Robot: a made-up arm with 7 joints. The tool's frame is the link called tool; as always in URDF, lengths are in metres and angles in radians. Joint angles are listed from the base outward.
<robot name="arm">
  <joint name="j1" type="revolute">
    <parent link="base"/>
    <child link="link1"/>
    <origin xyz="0 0 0.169"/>
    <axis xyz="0 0 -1"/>
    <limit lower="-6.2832" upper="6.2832"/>
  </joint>
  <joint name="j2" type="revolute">
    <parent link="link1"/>
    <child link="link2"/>
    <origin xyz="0 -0.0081 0.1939"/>
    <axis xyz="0 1 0"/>
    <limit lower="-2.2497" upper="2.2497"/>
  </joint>
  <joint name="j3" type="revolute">
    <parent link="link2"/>
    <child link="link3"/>
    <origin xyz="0 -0.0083 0.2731"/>
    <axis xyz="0 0 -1"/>
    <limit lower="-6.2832" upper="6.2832"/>
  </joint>
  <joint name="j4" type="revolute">
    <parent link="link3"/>
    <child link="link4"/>
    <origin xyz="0 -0.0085 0.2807"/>
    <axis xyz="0 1 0"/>
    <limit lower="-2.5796" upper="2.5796"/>
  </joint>
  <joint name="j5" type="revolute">
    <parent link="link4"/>
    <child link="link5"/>
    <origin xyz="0 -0.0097 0.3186"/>
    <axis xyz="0 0 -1"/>
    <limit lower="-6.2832" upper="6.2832"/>
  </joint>
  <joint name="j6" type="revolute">
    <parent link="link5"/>
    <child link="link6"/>
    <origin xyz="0 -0.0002 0.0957"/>
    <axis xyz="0 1 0"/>
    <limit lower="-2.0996" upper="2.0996"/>
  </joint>
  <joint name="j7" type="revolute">
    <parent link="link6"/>
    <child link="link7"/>
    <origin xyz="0 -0.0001 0.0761"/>
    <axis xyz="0 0 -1"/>
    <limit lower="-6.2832" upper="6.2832"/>
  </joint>
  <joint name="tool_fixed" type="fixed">
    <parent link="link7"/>
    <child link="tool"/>
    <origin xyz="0 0 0" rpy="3.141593 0 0"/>
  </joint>
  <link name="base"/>
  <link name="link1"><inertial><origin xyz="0.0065 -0.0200 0.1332"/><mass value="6.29"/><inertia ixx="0.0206" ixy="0" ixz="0" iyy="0.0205" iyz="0.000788" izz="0.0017"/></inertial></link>
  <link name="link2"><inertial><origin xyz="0.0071 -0.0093 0.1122"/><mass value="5.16"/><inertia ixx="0.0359" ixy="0" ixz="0" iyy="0.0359" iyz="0.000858" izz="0.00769"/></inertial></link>
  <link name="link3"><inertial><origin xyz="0.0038 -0.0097 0.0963"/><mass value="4.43"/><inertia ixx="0.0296" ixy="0" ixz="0" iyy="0.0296" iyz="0.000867" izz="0.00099"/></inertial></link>
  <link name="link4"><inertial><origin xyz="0.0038 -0.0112 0.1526"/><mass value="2.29"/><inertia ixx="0.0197" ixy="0" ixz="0" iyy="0.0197" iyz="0.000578" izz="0.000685"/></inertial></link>
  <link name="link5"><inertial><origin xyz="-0.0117 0.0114 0.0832"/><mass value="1.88"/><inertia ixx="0.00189" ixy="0" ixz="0" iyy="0.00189" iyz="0.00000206" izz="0.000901"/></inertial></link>
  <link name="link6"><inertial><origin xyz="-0.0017 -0.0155 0.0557"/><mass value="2.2"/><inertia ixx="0.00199" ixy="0" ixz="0" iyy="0.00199" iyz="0" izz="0.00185"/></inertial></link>
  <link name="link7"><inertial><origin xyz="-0.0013 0.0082 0.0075"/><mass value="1.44"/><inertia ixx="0.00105" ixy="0" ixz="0" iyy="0.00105" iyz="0" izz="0.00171"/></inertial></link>
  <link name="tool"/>
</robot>
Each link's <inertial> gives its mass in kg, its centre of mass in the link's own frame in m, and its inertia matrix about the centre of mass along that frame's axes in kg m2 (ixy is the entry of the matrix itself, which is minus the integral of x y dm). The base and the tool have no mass. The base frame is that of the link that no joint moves.
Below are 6 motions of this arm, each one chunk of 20 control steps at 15 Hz.
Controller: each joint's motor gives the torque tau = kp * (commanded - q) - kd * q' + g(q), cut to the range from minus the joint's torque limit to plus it. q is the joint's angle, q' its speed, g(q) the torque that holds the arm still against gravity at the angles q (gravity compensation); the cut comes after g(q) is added. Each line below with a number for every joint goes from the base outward.
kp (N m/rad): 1.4 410 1.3 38 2.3 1.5 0.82
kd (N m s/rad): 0.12 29 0.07 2.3 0.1 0.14 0.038
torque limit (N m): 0.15 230 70 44 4.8 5.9 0.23
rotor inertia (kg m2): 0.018 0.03 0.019 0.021 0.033 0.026 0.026
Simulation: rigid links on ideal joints. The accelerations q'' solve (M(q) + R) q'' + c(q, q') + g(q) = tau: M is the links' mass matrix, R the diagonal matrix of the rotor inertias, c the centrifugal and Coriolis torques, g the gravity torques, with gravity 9.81 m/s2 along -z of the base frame. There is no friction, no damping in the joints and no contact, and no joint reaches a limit. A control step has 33 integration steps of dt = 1/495 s. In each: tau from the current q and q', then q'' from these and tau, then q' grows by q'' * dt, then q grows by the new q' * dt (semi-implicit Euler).
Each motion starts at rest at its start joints. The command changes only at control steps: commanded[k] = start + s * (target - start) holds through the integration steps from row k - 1 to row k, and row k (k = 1, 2, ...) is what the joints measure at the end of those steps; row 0 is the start. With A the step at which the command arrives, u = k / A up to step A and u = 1 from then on. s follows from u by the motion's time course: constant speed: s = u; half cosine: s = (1 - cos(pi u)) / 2; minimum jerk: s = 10 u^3 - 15 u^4 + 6 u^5; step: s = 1 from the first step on.
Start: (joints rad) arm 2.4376 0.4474 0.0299 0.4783 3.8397 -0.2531 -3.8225
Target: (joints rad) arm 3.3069 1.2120 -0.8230 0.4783 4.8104 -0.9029 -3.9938
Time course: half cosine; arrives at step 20
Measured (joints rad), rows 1 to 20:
1: 2.4377 0.4489 0.0300 0.4753 3.8404 -0.2537 -3.8226
2: 2.4381 0.4551 0.0304 0.4640 3.8449 -0.2546 -3.8233
3: 2.4390 0.4681 0.0313 0.4425 3.8579 -0.2526 -3.8257
4: 2.4406 0.4889 0.0329 0.4136 3.8850 -0.2434 -3.8312
5: 2.4431 0.5172 0.0353 0.3817 3.9298 -0.2253 -3.8411
6: 2.4465 0.5530 0.0383 0.3512 3.9932 -0.2007 -3.8559
7: 2.4506 0.5958 0.0406 0.3254 4.0731 -0.1768 -3.8755
8: 2.4555 0.6452 0.0381 0.3073 4.1651 -0.1640 -3.8988
9: 2.4614 0.7002 0.0240 0.2990 4.2641 -0.1732 -3.9237
10: 2.4688 0.7600 -0.0097 0.3019 4.3656 -0.2123 -3.9480
11: 2.4790 0.8235 -0.0701 0.3169 4.4660 -0.2831 -3.9697
12: 2.4935 0.8894 -0.1607 0.3444 4.5619 -0.3804 -3.9870
13: 2.5140 0.9565 -0.2771 0.3849 4.6477 -0.4928 -3.9991
14: 2.5398 1.0233 -0.4025 0.4379 4.7138 -0.6051 -4.0057
15: 2.5666 1.0870 -0.5064 0.4995 4.7469 -0.7031 -4.0068
16: 2.5864 1.1436 -0.5578 0.5610 4.7362 -0.7778 -4.0028
17: 2.5929 1.1893 -0.5440 0.6123 4.6827 -0.8299 -3.9941
18: 2.5848 1.2232 -0.4756 0.6490 4.6024 -0.8671 -3.9817
19: 2.5662 1.2463 -0.3767 0.6737 4.5199 -0.8978 -3.9672
20: 2.5442 1.2592 -0.2756 0.6910 4.4583 -0.9278 -3.9524

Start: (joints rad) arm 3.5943 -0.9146 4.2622 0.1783 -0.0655 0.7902 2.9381
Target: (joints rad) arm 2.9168 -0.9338 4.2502 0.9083 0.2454 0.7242 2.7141
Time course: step
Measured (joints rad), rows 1 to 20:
1: 3.5112 -0.8984 4.3489 0.3823 -0.0203 0.6212 2.9277
2: 3.3792 -0.9117 4.5377 0.6952 0.0811 0.3456 2.8936
3: 3.2832 -0.9332 4.6352 0.9335 0.2207 0.2082 2.8418
4: 3.2295 -0.9380 4.6419 1.0676 0.3504 0.2805 2.7791
5: 3.2110 -0.9352 4.6027 1.1118 0.4251 0.5157 2.7125
6: 3.2213 -0.9334 4.5443 1.0896 0.4262 0.8198 2.6502
7: 3.2499 -0.9339 4.4794 1.0296 0.3690 1.0963 2.5990
8: 3.2839 -0.9343 4.4111 0.9611 0.2863 1.2760 2.5634
9: 3.3131 -0.9335 4.3424 0.9071 0.2073 1.3286 2.5464
10: 3.3325 -0.9322 4.2796 0.8792 0.1496 1.2609 2.5499
11: 3.3428 -0.9316 4.2273 0.8765 0.1201 1.1068 2.5728
12: 3.3485 -0.9323 4.1830 0.8885 0.1199 0.9131 2.6109
13: 3.3543 -0.9341 4.1405 0.9034 0.1460 0.7262 2.6580
14: 3.3631 -0.9359 4.0947 0.9130 0.1909 0.5807 2.7079
15: 3.3748 -0.9370 4.0441 0.9152 0.2428 0.4928 2.7549
16: 3.3879 -0.9374 3.9908 0.9120 0.2886 0.4617 2.7940
17: 3.4003 -0.9373 3.9390 0.9070 0.3182 0.4755 2.8216
18: 3.4104 -0.9372 3.8933 0.9036 0.3261 0.5182 2.8352
19: 3.4170 -0.9371 3.8575 0.9037 0.3127 0.5750 2.8340
20: 3.4199 -0.9373 3.8332 0.9077 0.2832 0.6348 2.8188

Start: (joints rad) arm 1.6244 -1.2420 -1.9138 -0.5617 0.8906 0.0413 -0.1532
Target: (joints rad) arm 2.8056 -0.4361 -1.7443 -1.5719 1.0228 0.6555 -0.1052
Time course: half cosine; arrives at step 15
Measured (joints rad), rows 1 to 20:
1: 1.6260 -1.2390 -1.9019 -0.5629 0.8893 0.0436 -0.1538
2: 1.6337 -1.2260 -1.8505 -0.5715 0.8847 0.0545 -0.1560
3: 1.6524 -1.1966 -1.7413 -0.5997 0.8773 0.0803 -0.1600
4: 1.6829 -1.1488 -1.5888 -0.6585 0.8725 0.1206 -0.1640
5: 1.7200 -1.0856 -1.4307 -0.7470 0.8773 0.1673 -0.1655
6: 1.7580 -1.0124 -1.2934 -0.8539 0.8953 0.2111 -0.1629
7: 1.7939 -0.9333 -1.1822 -0.9682 0.9244 0.2479 -0.1564
8: 1.8275 -0.8508 -1.0944 -1.0832 0.9594 0.2792 -0.1468
9: 1.8604 -0.7675 -1.0291 -1.1949 0.9947 0.3088 -0.1350
10: 1.8960 -0.6868 -0.9887 -1.3000 1.0256 0.3402 -0.1222
11: 1.9394 -0.6125 -0.9780 -1.3958 1.0489 0.3759 -0.1094
12: 1.9959 -0.5480 -1.0024 -1.4798 1.0635 0.4166 -0.0980
13: 2.0698 -0.4968 -1.0655 -1.5494 1.0702 0.4607 -0.0891
14: 2.1602 -0.4614 -1.1661 -1.6024 1.0714 0.5047 -0.0836
15: 2.2600 -0.4431 -1.2958 -1.6364 1.0705 0.5431 -0.0823
16: 2.3570 -0.4381 -1.4369 -1.6505 1.0696 0.5719 -0.0855
17: 2.4436 -0.4381 -1.5722 -1.6458 1.0686 0.5921 -0.0926
18: 2.5196 -0.4379 -1.6955 -1.6259 1.0653 0.6075 -0.1020
19: 2.5874 -0.4371 -1.8083 -1.5959 1.0569 0.6212 -0.1117
20: 2.6500 -0.4363 -1.9138 -1.5624 1.0413 0.6360 -0.1196

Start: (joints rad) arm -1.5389 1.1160 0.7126 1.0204 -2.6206 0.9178 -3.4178
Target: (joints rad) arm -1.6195 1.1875 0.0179 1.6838 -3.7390 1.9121 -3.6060
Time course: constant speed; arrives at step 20
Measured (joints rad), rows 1 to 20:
1: -1.5407 1.1165 0.7163 1.0246 -2.6299 0.9242 -3.4183
2: -1.5465 1.1179 0.7280 1.0390 -2.6610 0.9449 -3.4200
3: -1.5568 1.1206 0.7475 1.0654 -2.7173 0.9820 -3.4239
4: -1.5704 1.1243 0.7710 1.1021 -2.7941 1.0325 -3.4305
5: -1.5854 1.1285 0.7932 1.1451 -2.8820 1.0916 -3.4402
6: -1.5995 1.1328 0.8099 1.1902 -2.9709 1.1544 -3.4530
7: -1.6114 1.1369 0.8191 1.2335 -3.0531 1.2179 -3.4684
8: -1.6201 1.1406 0.8201 1.2731 -3.1241 1.2804 -3.4855
9: -1.6256 1.1441 0.8136 1.3083 -3.1830 1.3409 -3.5033
10: -1.6280 1.1474 0.8003 1.3398 -3.2314 1.3991 -3.5207
11: -1.6279 1.1507 0.7810 1.3687 -3.2727 1.4542 -3.5366
12: -1.6257 1.1540 0.7563 1.3967 -3.3110 1.5061 -3.5502
13: -1.6218 1.1574 0.7265 1.4250 -3.3501 1.5544 -3.5613
14: -1.6163 1.1609 0.6917 1.4545 -3.3933 1.5994 -3.5696
15: -1.6091 1.1646 0.6518 1.4857 -3.4421 1.6416 -3.5756
16: -1.6001 1.1685 0.6066 1.5186 -3.4969 1.6818 -3.5798
17: -1.5886 1.1726 0.5555 1.5530 -3.5568 1.7207 -3.5830
18: -1.5743 1.1768 0.4984 1.5884 -3.6201 1.7590 -3.5860
19: -1.5567 1.1813 0.4347 1.6246 -3.6845 1.7969 -3.5895
20: -1.5352 1.1860 0.3644 1.6615 -3.7482 1.8346 -3.5942

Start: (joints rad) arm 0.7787 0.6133 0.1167 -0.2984 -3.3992 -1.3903 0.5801
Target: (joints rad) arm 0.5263 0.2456 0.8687 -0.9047 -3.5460 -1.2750 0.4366
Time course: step
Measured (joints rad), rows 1 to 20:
1: 0.7612 0.5265 0.0942 -0.1582 -3.3865 -1.4363 0.5689
2: 0.7468 0.4408 0.1326 -0.1501 -3.3528 -1.5094 0.5341
3: 0.7630 0.3835 0.2354 -0.3147 -3.3258 -1.5274 0.4860
4: 0.8547 0.3224 0.3050 -0.5376 -3.2961 -1.4014 0.4374
5: 1.0216 0.2578 0.2422 -0.7557 -3.2546 -1.1325 0.3998
6: 1.2342 0.2049 0.0532 -0.9409 -3.2308 -0.7679 0.3827
7: 1.5112 0.1730 -0.2314 -1.0889 -3.2567 -0.3783 0.3889
8: 1.8979 0.1734 -0.6082 -1.2003 -3.3418 -0.0488 0.4147
9: 2.3310 0.2095 -1.0032 -1.2522 -3.4691 0.1644 0.4543
10: 2.6851 0.2481 -1.3476 -1.2282 -3.5921 0.2378 0.5018
11: 2.9767 0.2685 -1.6904 -1.1567 -3.6748 0.1521 0.5479
12: 3.2356 0.2809 -2.0461 -1.0752 -3.7076 -0.0766 0.5841
13: 3.4375 0.2908 -2.3606 -1.0159 -3.6886 -0.3806 0.6048
14: 3.5365 0.2931 -2.5359 -0.9976 -3.6236 -0.6708 0.6039
15: 3.5052 0.2868 -2.4965 -1.0112 -3.5362 -0.8974 0.5807
16: 3.3552 0.2830 -2.2507 -1.0360 -3.4538 -1.0514 0.5405
17: 3.1465 0.2869 -1.9025 -1.0630 -3.3889 -1.1268 0.4927
18: 2.9399 0.2856 -1.5750 -1.0773 -3.3443 -1.1352 0.4470
19: 2.7439 0.2743 -1.2907 -1.0582 -3.3266 -1.1086 0.4094
20: 2.5503 0.2618 -1.0176 -1.0052 -3.3388 -1.0662 0.3826

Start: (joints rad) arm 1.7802 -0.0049 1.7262 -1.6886 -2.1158 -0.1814 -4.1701
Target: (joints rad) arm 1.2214 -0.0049 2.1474 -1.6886 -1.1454 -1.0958 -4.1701
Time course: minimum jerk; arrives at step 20
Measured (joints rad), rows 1 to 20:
1: 1.7801 -0.0049 1.7263 -1.6886 -2.1157 -0.1815 -4.1701
2: 1.7796 -0.0049 1.7269 -1.6886 -2.1144 -0.1823 -4.1702
3: 1.7777 -0.0049 1.7291 -1.6887 -2.1095 -0.1854 -4.1705
4: 1.7726 -0.0050 1.7350 -1.6889 -2.0970 -0.1935 -4.1712
5: 1.7627 -0.0051 1.7465 -1.6892 -2.0720 -0.2096 -4.1724
6: 1.7459 -0.0051 1.7659 -1.6895 -2.0303 -0.2372 -4.1743
7: 1.7212 -0.0052 1.7945 -1.6896 -1.9692 -0.2787 -4.1767
8: 1.6880 -0.0052 1.8331 -1.6890 -1.8886 -0.3357 -4.1791
9: 1.6469 -0.0051 1.8809 -1.6873 -1.7912 -0.4083 -4.1808
10: 1.5992 -0.0050 1.9360 -1.6843 -1.6824 -0.4946 -4.1813
11: 1.5469 -0.0049 1.9958 -1.6804 -1.5696 -0.5911 -4.1799
12: 1.4926 -0.0048 2.0566 -1.6765 -1.4604 -0.6930 -4.1764
13: 1.4393 -0.0048 2.1148 -1.6738 -1.3614 -0.7945 -4.1709
14: 1.3901 -0.0048 2.1672 -1.6734 -1.2771 -0.8904 -4.1643
15: 1.3477 -0.0048 2.2110 -1.6759 -1.2089 -0.9764 -4.1577
16: 1.3143 -0.0047 2.2441 -1.6809 -1.1567 -1.0493 -4.1521
17: 1.2911 -0.0046 2.2658 -1.6877 -1.1188 -1.1071 -4.1487
18: 1.2780 -0.0044 2.2762 -1.6951 -1.0937 -1.1487 -4.1479
19: 1.2743 -0.0041 2.2764 -1.7018 -1.0798 -1.1740 -4.1500
20: 1.2779 -0.0040 2.2685 -1.7070 -1.0759 -1.1840 -4.1547

